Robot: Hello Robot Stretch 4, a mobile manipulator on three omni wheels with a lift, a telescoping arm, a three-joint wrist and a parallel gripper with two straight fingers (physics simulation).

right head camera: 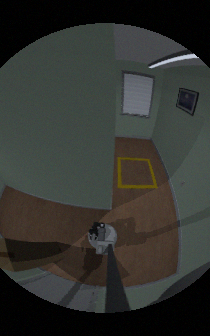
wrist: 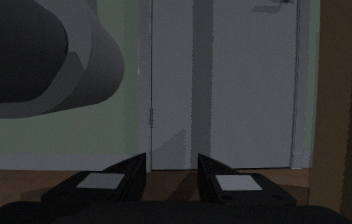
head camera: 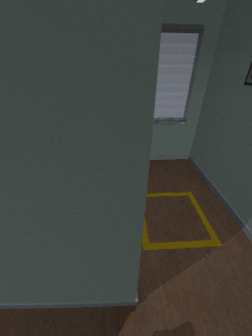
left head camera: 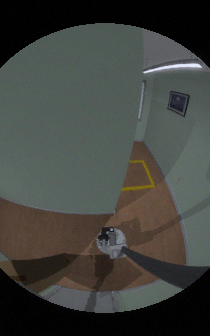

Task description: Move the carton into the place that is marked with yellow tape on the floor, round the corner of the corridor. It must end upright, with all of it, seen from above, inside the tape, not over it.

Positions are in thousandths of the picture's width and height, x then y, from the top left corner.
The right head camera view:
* window with a blind: 655, 263
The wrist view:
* my gripper: 487, 752
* grey door: 658, 391
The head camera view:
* yellow tape rectangle: 855, 719
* window with a blind: 716, 132
